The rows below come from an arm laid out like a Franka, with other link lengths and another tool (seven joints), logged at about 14 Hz.
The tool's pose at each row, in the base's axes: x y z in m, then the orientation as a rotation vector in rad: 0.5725, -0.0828, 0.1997, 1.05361, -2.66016, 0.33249; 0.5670, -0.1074, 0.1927, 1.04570, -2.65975, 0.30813; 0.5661, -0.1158, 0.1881, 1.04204, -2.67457, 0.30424; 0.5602, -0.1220, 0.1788, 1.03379, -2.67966, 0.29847; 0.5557, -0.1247, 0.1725, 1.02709, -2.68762, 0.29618; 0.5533, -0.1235, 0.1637, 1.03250, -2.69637, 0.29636; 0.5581, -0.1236, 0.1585, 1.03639, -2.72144, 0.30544; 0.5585, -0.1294, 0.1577, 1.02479, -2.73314, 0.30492; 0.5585, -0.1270, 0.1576, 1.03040, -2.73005, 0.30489; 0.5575, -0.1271, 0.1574, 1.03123, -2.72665, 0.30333; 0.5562, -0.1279, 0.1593, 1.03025, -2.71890, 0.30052; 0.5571, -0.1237, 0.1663, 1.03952, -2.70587, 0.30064; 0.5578, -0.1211, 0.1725, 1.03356, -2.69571, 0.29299; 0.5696, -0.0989, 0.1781, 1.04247, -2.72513, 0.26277; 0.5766, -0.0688, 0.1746, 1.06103, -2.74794, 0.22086
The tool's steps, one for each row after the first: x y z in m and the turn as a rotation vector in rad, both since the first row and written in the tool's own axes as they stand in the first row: 0.0172, -0.0129, 0.0149, -0.01805, -0.00041, 0.00208; 0.0217, -0.0177, 0.0219, -0.01795, -0.01247, 0.00898; 0.0268, -0.0169, 0.0335, -0.02232, -0.01468, 0.01504; 0.0296, -0.0150, 0.0409, -0.02337, -0.01944, 0.02151; 0.0277, -0.0115, 0.0492, -0.02002, -0.02904, 0.02130; 0.0228, -0.0143, 0.0534, -0.00724, -0.05083, 0.02842; 0.0259, -0.0186, 0.0558, -0.00719, -0.05676, 0.03912; 0.0243, -0.0169, 0.0552, -0.00679, -0.05616, 0.03479; 0.0251, -0.0162, 0.0556, -0.00845, -0.05376, 0.03300; 0.0271, -0.0161, 0.0542, -0.01236, -0.04710, 0.03069; 0.0260, -0.0145, 0.0462, -0.01345, -0.03925, 0.02083; 0.0259, -0.0139, 0.0395, -0.02218, -0.02942, 0.02012; 0.0053, -0.0069, 0.0256, -0.03302, -0.06335, 0.02193; -0.0198, 0.0100, 0.0187, -0.05054, -0.09750, 0.01482
